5 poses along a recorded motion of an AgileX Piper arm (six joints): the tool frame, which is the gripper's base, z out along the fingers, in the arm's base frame.
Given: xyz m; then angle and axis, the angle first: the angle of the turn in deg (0 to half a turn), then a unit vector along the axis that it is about.
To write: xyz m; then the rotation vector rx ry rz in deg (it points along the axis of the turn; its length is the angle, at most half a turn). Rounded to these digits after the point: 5 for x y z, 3 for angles.
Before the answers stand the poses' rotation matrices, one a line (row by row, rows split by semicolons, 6 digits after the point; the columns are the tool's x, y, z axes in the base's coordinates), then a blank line. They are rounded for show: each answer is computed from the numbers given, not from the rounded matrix.
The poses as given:
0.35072 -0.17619 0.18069 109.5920 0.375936 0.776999 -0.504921
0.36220 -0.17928 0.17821 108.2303 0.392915 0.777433 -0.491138
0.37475 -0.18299 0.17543 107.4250 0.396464 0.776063 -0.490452
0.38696 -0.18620 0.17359 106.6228 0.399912 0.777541 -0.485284
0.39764 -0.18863 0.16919 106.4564 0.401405 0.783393 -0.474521
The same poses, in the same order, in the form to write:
-0.146602 0.865737 0.478546; -0.085639 0.470849 -0.878047; -0.985482 -0.169706 0.005113
-0.110159 0.867512 0.485066; -0.065460 0.480644 -0.874469; -0.991756 -0.128083 0.003841
-0.095204 0.867763 0.487774; -0.068127 0.483171 -0.872871; -0.993124 -0.116331 0.013118
-0.080389 0.864904 0.495458; -0.065103 0.491449 -0.868469; -0.994635 -0.102071 0.016800
-0.076515 0.858621 0.506868; -0.051543 0.504272 -0.862005; -0.995735 -0.092082 0.005672

0.35072 -0.17619 0.18069 41.200 85.153 -55.335
0.36220 -0.17928 0.17821 42.525 84.142 -53.156
0.37475 -0.18299 0.17543 42.590 83.369 -52.687
0.38696 -0.18620 0.17359 42.640 82.904 -51.742
0.39764 -0.18863 0.16919 42.732 83.397 -50.516

